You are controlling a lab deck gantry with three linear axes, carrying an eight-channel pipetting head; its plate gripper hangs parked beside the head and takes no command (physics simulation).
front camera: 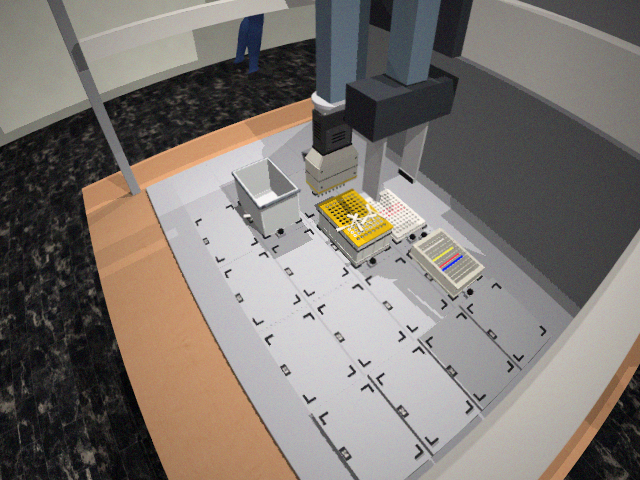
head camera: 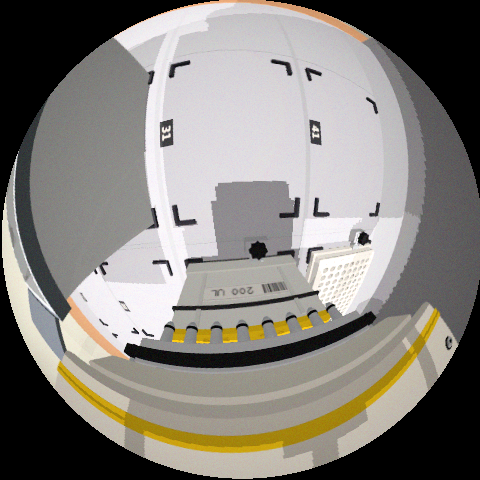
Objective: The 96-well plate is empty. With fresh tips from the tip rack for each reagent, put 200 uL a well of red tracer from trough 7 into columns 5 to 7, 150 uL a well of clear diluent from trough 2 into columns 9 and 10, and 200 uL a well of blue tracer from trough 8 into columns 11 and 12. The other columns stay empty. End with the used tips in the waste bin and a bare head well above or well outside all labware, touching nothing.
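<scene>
The pipetting head (front camera: 331, 167) (head camera: 240, 415) hangs low at the back end of the tip rack (front camera: 338, 240) (head camera: 245, 282); its nozzles show no tips. Several loose white tips (front camera: 356, 221) lie crisscross on the rack's yellow top, which has many empty holes and some seated tips. The white 96-well plate (front camera: 408, 217) (head camera: 342, 280) has a red band of wells across its middle in the front view. The trough block (front camera: 421, 258) shows yellow, red and blue strips. The waste bin (front camera: 280, 215) stands left of the rack. The parked plate gripper (front camera: 388, 187) hangs open beside the head, with nothing between its paddles.
The dark gripper carriage (front camera: 382, 105) hangs above the rack and plate. A dark side wall (front camera: 516, 165) rises beyond the plate and trough block. Black corner brackets mark the deck positions (front camera: 338, 336).
</scene>
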